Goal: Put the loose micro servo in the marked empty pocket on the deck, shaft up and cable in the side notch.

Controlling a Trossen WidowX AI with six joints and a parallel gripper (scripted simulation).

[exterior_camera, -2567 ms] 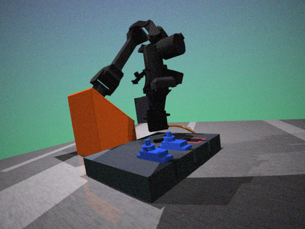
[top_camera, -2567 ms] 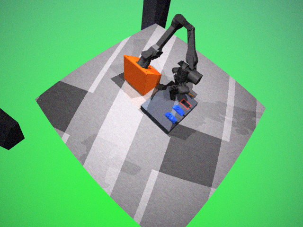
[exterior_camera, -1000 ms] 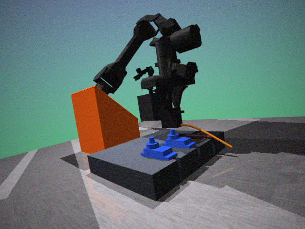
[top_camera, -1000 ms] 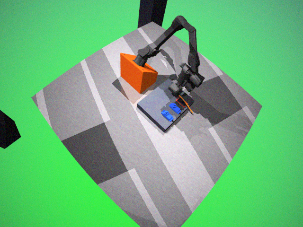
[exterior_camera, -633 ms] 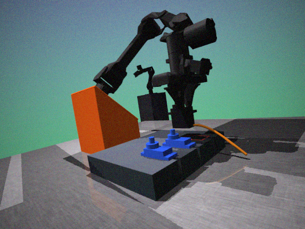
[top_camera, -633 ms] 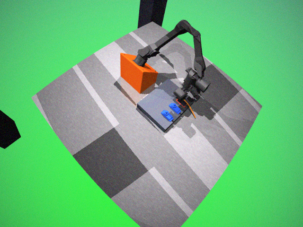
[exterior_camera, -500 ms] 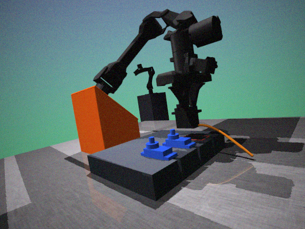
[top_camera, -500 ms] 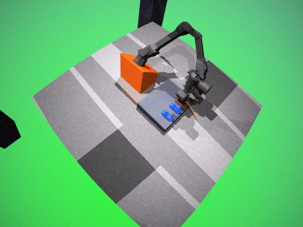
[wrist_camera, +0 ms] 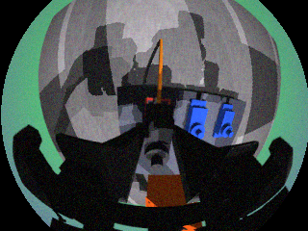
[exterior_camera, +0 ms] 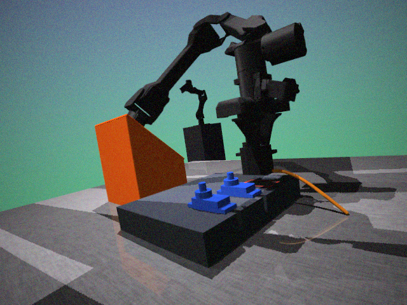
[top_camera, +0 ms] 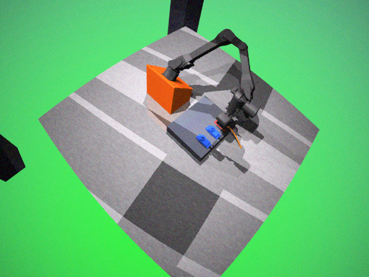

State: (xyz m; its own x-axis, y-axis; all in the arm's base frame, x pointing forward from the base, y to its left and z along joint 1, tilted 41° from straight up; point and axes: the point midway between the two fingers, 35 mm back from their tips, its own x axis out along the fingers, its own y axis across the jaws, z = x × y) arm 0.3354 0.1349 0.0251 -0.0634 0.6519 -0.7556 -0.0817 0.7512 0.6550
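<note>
The dark deck is 12 cm behind my gripper tip, 9 cm below it and 8 cm to the right of it.
</note>
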